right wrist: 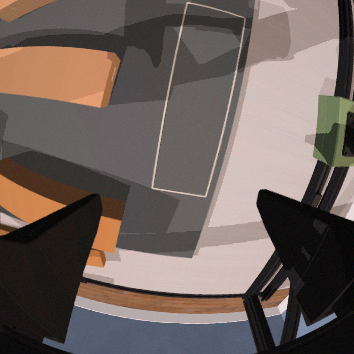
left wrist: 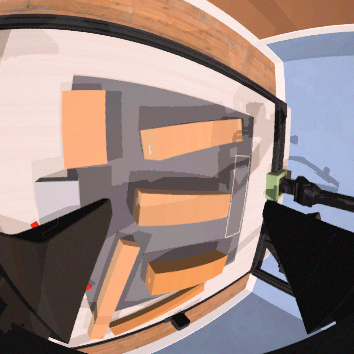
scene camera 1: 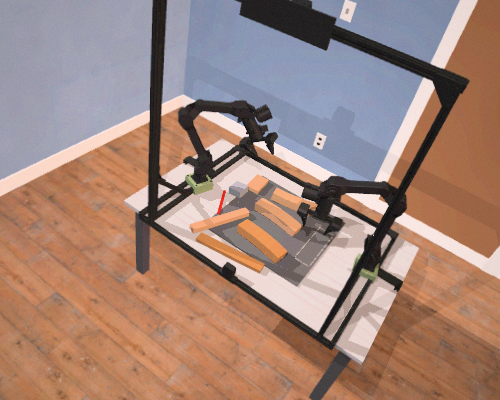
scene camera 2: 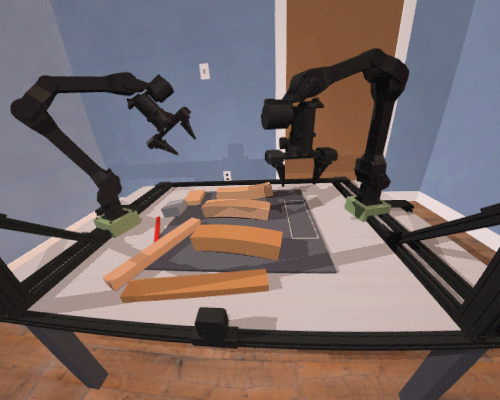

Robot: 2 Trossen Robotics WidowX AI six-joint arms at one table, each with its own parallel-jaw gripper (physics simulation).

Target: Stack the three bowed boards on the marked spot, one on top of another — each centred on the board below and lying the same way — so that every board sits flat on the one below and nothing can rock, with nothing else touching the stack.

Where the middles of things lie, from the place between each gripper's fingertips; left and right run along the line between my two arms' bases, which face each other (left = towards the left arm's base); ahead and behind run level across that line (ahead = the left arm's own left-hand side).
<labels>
The grey block (left wrist: pixel 55 196) is 50 mm behind my left hand, 80 mm to the left of it and 220 mm below it.
Now: the grey block 15 cm ahead of my right hand, 44 cm to the left of it and 12 cm below it.
</labels>
